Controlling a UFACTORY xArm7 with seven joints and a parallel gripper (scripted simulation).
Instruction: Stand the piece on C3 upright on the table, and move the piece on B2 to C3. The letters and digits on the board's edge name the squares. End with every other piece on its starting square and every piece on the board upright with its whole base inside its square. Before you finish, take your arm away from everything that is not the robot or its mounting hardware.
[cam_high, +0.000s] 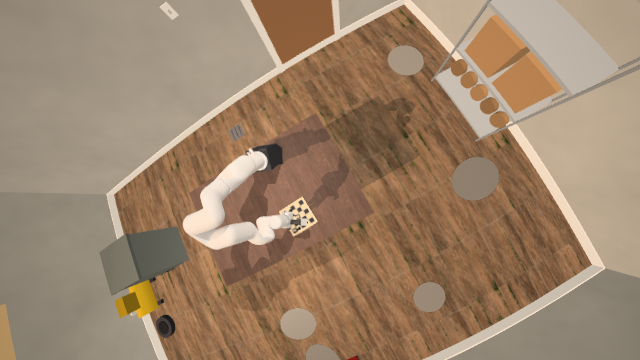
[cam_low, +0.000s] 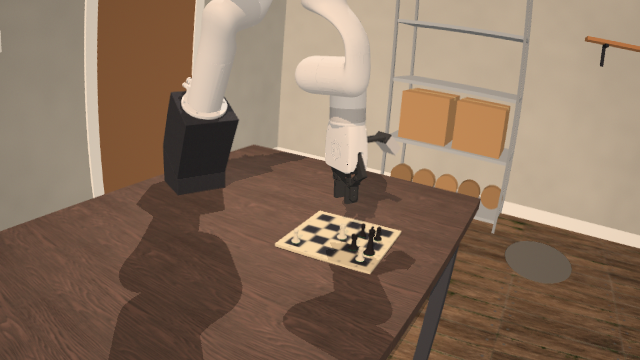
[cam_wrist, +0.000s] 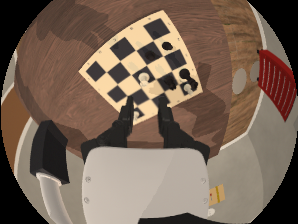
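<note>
My hand is 12 cm above the chessboard.
</note>
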